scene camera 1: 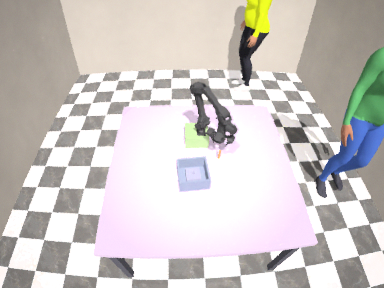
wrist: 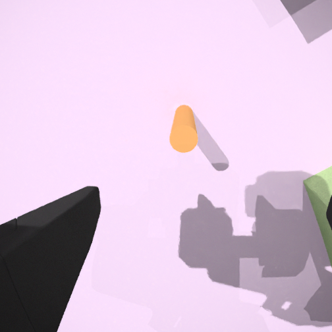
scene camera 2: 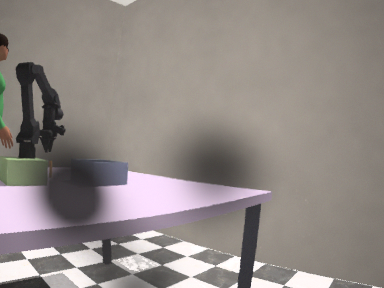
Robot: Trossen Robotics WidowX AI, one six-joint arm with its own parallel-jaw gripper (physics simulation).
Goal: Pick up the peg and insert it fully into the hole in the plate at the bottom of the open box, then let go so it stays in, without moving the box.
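Note:
The orange peg stands upright on the table, apart from the box. The open blue-grey box stands left of and nearer the front than the peg in scene camera 1. The plate lies on its bottom, with a small dark spot at its middle; the box's walls hide it in scene camera 2. My gripper is open and empty, above the table near the peg. In the wrist view the peg shows beyond the fingertips, between their lines but nearer the left finger.
A green block stands by the arm's base, behind the box. The pink table carries them. Two people stand beyond the table in scene camera 1. Dark blurred spots cover parts of scene camera 2.

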